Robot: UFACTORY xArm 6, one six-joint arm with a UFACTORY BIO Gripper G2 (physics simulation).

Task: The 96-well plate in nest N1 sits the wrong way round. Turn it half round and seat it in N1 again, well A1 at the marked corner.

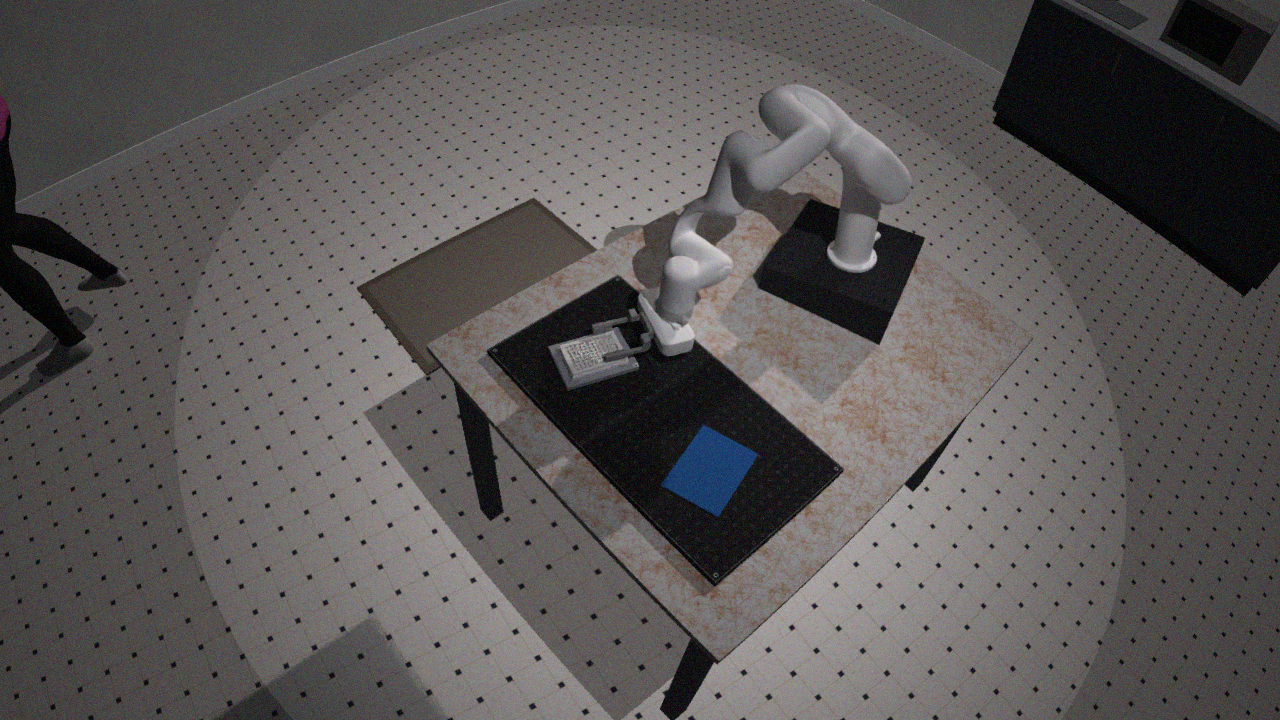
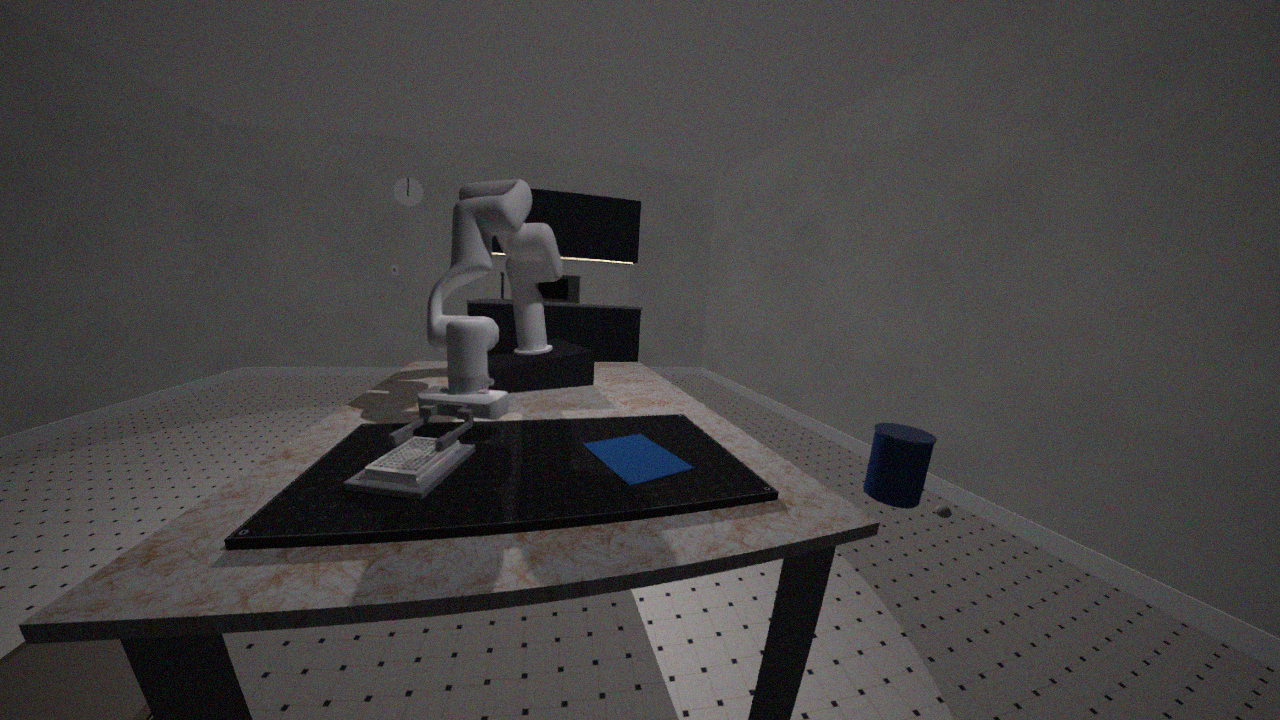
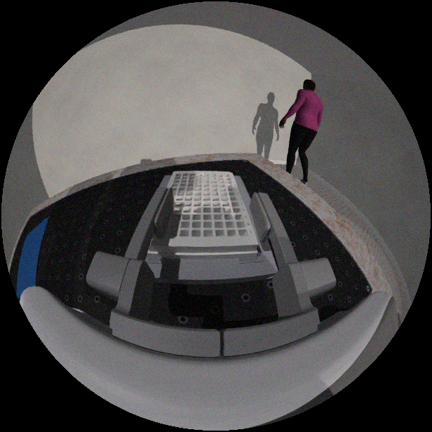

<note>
In view: my gripper point(image 1: 598, 343), a white 96-well plate point(image 2: 412, 461), a grey nest N1 point(image 2: 379, 487) and a flat blue square point(image 1: 709, 471).
The white 96-well plate is seen too in image 1 point(image 1: 582, 357) and in image 3 point(image 3: 208, 220). My gripper shows as well in image 3 point(image 3: 212, 196). The grey nest N1 is seen too in image 1 point(image 1: 612, 372) and in image 3 point(image 3: 227, 270).
</note>
